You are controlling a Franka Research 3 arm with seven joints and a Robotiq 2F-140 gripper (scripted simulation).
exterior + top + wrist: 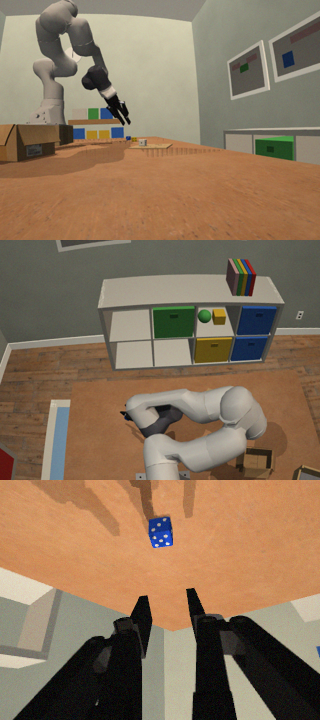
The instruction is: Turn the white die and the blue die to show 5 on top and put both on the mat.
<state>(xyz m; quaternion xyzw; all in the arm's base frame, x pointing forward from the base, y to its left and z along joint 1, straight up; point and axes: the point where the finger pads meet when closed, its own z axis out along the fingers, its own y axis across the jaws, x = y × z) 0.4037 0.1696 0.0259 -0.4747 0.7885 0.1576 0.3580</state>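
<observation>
My hand is 2 cm short of the blue die, 2 cm to the right of it and 12 cm above it. Round my hand: tan mat 11 cm ahead, 47 cm to the right, 13 cm below; then yellow die 5 cm ahead, 14 cm to the right, 12 cm below; then white die 8 cm ahead, 45 cm to the right, 11 cm below.
</observation>
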